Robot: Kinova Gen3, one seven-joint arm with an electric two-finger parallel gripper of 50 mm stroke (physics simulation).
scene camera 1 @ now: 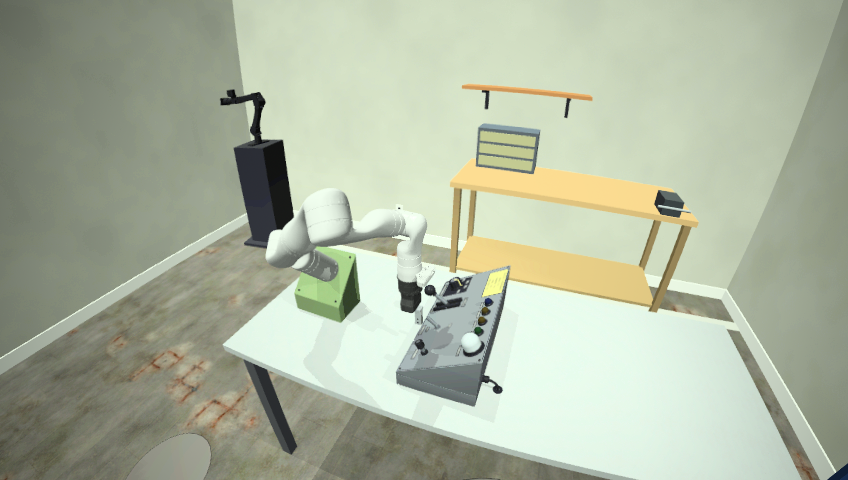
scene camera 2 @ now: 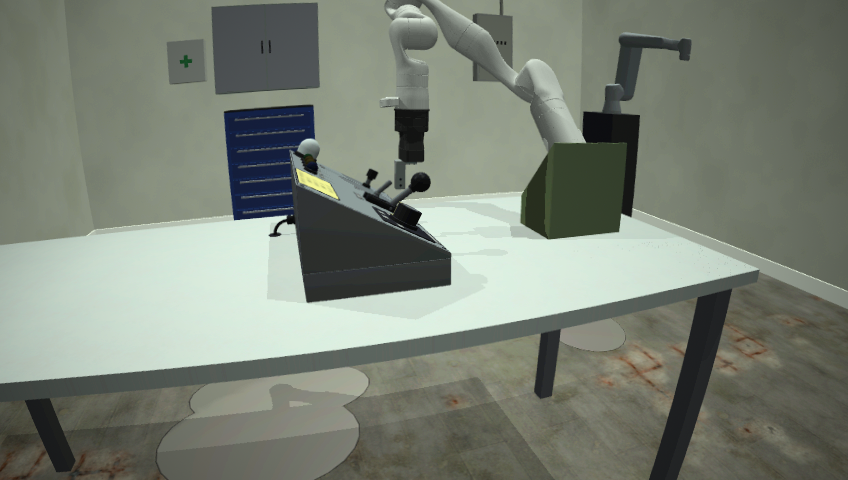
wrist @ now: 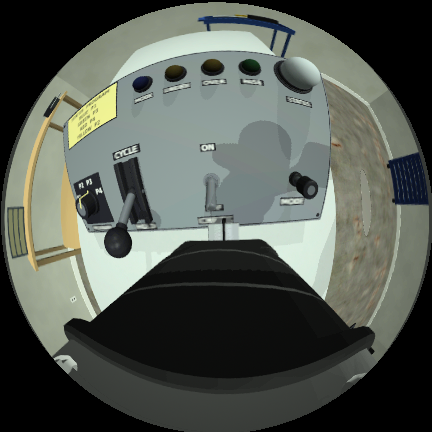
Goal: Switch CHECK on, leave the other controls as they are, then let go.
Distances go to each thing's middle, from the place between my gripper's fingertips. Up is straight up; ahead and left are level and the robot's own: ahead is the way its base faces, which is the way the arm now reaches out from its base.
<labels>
The ball-topped lever (wrist: 117, 241) lies 13 cm to the left of my hand, 3 cm ahead of it and 2 cm above it. From my hand the other things lie so: grey control panel (scene camera 2: 348, 246): 14 cm ahead, 5 cm to the left.
</labels>
